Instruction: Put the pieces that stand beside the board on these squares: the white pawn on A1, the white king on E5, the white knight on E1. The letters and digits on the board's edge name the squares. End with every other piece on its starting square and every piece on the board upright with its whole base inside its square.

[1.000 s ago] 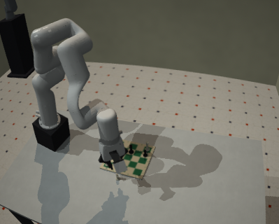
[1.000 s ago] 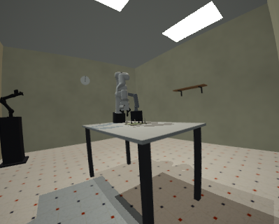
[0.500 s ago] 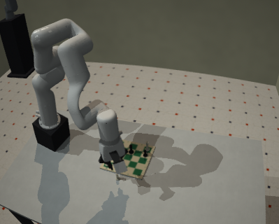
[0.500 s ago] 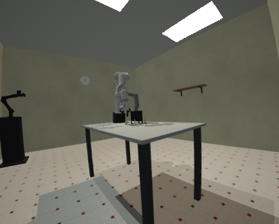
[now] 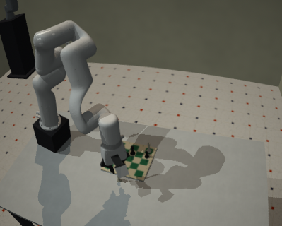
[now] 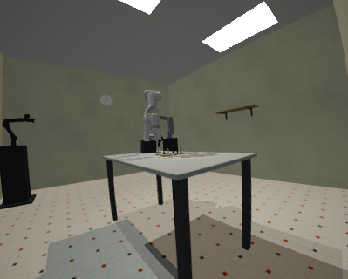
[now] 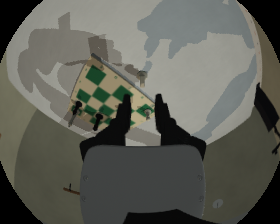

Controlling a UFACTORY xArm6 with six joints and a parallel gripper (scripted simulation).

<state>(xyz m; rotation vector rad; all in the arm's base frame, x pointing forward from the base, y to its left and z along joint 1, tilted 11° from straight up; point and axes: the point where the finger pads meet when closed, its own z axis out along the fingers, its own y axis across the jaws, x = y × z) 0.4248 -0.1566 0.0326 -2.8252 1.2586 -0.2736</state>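
My hand is 140 mm to the right of the chessboard, 100 mm above it and 10 mm short of it.
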